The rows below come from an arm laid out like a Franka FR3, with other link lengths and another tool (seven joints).
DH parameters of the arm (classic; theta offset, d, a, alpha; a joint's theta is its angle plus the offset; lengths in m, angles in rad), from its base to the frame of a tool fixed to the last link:
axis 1: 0 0.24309 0 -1.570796
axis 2: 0 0 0 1.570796
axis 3: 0 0.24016 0.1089 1.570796
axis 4: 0 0 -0.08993 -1.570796
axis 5: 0 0.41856 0 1.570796
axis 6: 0 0 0.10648 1.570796
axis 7: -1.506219 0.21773 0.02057 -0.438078
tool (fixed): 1.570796 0.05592 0 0
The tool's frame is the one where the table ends.
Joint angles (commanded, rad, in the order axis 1, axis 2, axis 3, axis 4, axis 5, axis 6, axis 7), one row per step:
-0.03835, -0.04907, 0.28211, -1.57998, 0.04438, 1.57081, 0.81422
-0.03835, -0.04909, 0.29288, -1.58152, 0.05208, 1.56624, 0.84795
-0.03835, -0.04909, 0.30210, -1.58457, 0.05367, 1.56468, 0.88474
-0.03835, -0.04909, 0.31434, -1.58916, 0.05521, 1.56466, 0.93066
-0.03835, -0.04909, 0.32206, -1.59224, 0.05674, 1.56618, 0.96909
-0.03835, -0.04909, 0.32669, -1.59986, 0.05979, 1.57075, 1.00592
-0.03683, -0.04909, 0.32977, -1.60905, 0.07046, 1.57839, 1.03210
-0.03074, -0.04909, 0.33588, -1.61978, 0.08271, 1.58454, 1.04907
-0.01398, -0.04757, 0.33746, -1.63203, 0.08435, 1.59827, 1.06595
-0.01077, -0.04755, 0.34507, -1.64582, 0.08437, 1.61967, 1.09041
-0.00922, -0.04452, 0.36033, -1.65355, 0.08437, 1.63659, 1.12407
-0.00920, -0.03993, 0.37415, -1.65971, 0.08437, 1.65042, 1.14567
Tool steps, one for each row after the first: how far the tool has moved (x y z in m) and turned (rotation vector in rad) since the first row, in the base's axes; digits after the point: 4 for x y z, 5 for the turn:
-0.0037, 0.0075, -0.0016, 0.00627, 0.00923, -0.02251
-0.0062, 0.0124, -0.0037, 0.00690, 0.01567, -0.05000
-0.0093, 0.0189, -0.0065, 0.00725, 0.02249, -0.08368
-0.0109, 0.0229, -0.0081, 0.00846, 0.02608, -0.11443
-0.0121, 0.0253, -0.0118, 0.01064, 0.03157, -0.14684
-0.0134, 0.0301, -0.0159, 0.02022, 0.03808, -0.16866
-0.0171, 0.0401, -0.0211, 0.02951, 0.04790, -0.17382
-0.0196, 0.0516, -0.0270, 0.03112, 0.04984, -0.17344
-0.0190, 0.0583, -0.0319, 0.03384, 0.04435, -0.18857
-0.0199, 0.0684, -0.0360, 0.03681, 0.04109, -0.20652
-0.0207, 0.0770, -0.0405, 0.03919, 0.04017, -0.21522

